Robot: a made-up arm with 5 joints.
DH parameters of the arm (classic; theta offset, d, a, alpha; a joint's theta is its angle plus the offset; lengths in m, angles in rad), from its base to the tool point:
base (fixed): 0.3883 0 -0.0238 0
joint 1: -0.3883 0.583 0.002 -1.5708
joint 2: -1.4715 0 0.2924 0
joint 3: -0.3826 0 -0.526 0
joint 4: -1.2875 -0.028 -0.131 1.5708
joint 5: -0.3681 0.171 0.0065 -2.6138
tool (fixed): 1.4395 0.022 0 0
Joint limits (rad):
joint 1: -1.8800..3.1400
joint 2: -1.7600..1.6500
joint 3: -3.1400..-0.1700
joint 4: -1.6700..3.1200
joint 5: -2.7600..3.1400
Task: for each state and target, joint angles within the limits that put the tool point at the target. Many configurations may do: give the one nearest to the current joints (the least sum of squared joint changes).
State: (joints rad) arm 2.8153 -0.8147 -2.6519 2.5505 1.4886
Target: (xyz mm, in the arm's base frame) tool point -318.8 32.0 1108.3
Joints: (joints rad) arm 3.0622 -0.2971 -1.9651 2.7074 1.4903
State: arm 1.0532 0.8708 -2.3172 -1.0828 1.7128
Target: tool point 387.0 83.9 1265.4
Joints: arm 0.2697 0.5761 -2.5573 -1.3792 1.7409
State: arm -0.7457 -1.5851 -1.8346 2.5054 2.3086
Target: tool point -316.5 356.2 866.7
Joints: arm -0.9473 -1.7600 -1.9107 3.1075 2.3012
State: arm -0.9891 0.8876 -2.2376 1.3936 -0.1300
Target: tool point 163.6 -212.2 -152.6
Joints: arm -0.7543 1.6500 -1.5320 1.1051 -0.0917
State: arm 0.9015 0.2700 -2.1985 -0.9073 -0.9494
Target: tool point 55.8 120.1 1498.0
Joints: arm 1.2365 0.0044 -2.4038 -0.7371 -0.9212
